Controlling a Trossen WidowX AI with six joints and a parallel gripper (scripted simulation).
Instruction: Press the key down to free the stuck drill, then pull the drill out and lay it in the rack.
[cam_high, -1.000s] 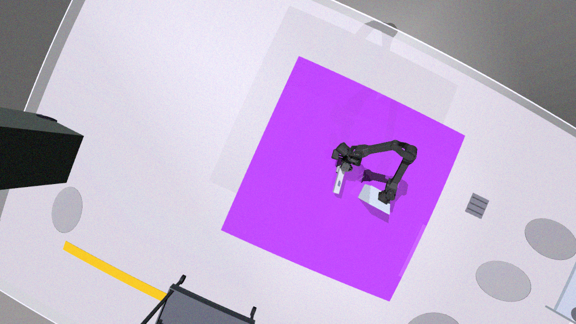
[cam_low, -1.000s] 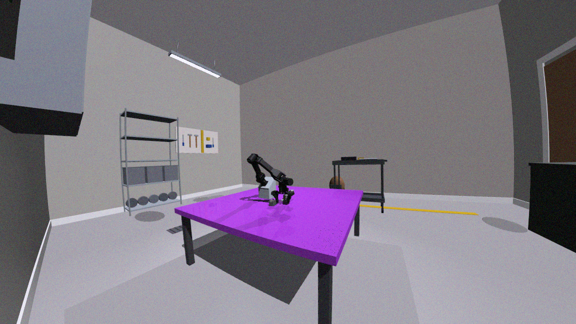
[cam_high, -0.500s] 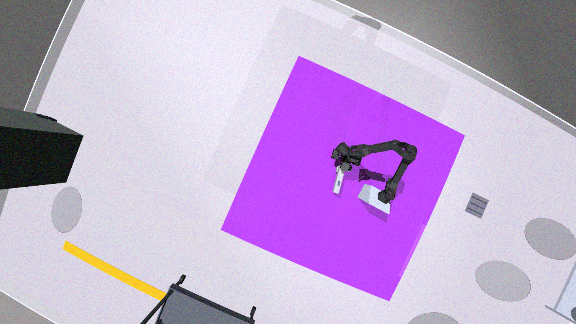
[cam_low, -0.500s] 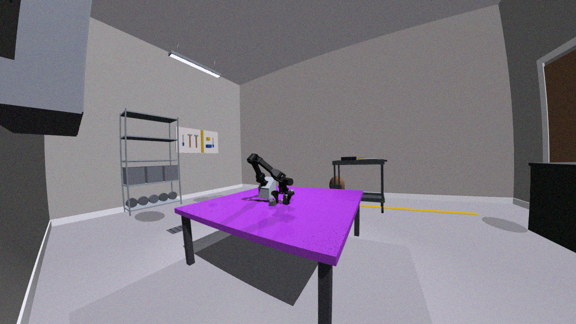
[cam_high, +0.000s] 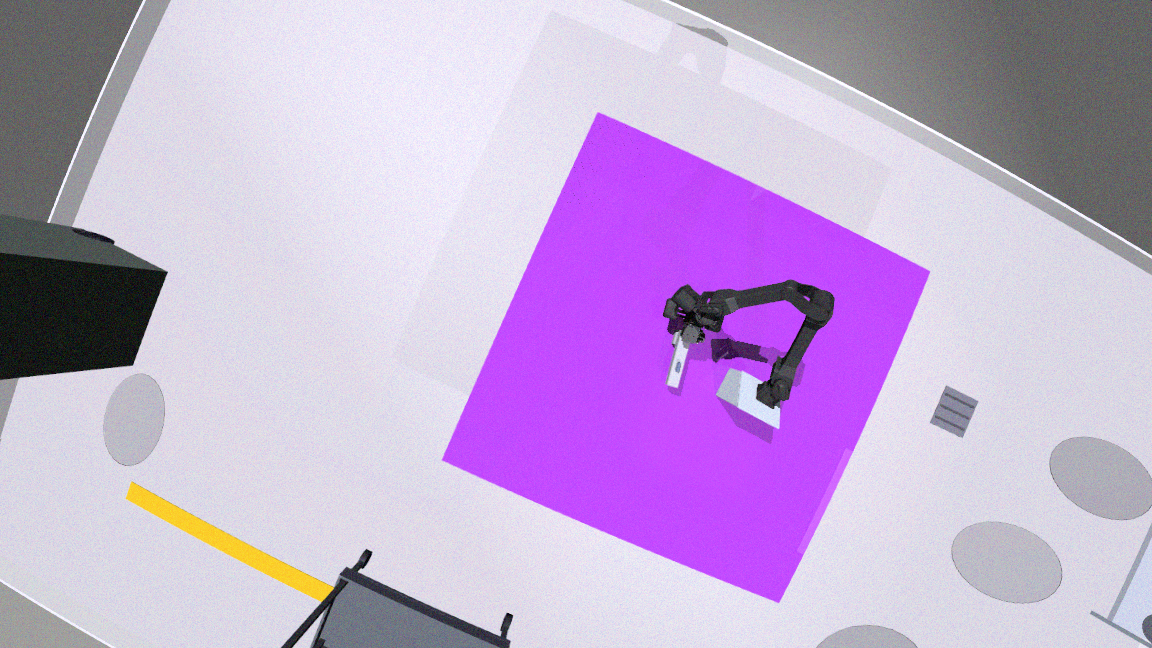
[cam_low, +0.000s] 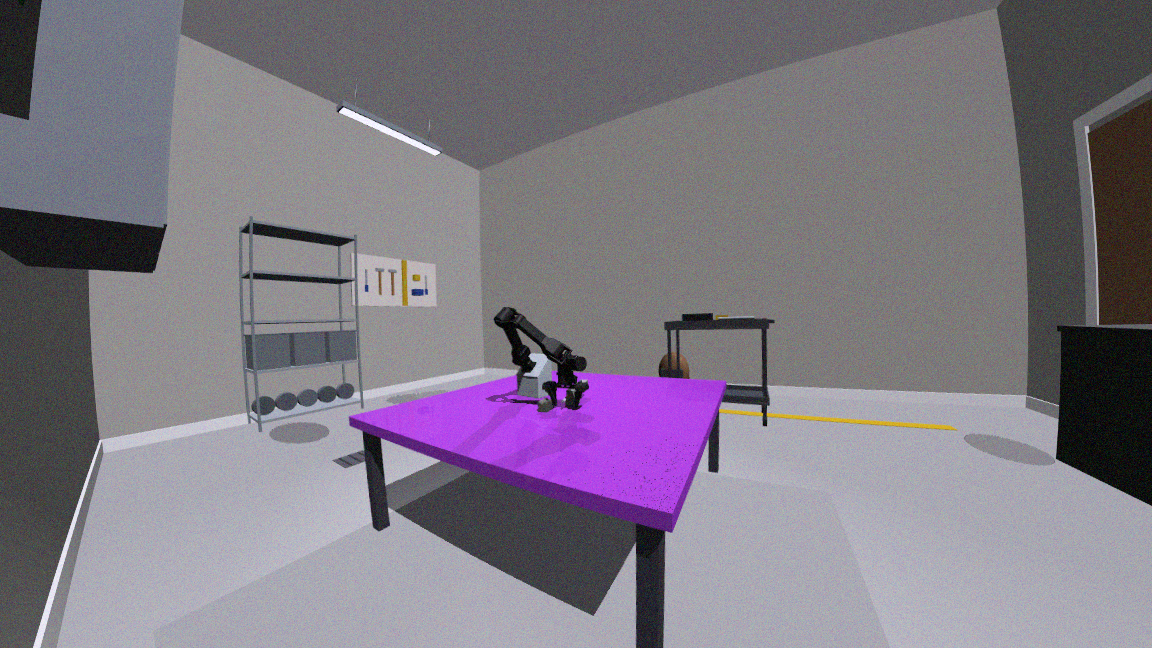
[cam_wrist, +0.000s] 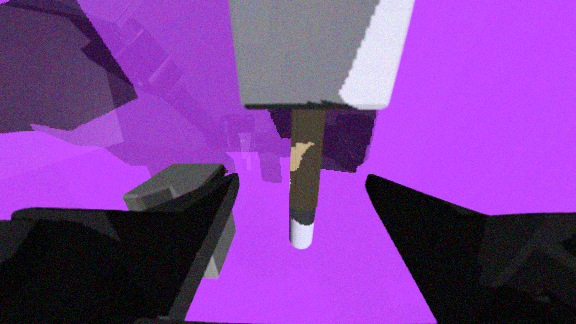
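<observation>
Right now my gripper tip is 10 mm past the slim drill, 40 mm to the right of it and 40 mm below it. From my gripper tip the other things lie so: rack: 70 mm behind, 50 mm to the right, 10 mm above; dark key: 50 mm behind, 170 mm to the left, 40 mm above; pale grey block: 40 mm behind, 130 mm to the left, 40 mm above.
</observation>
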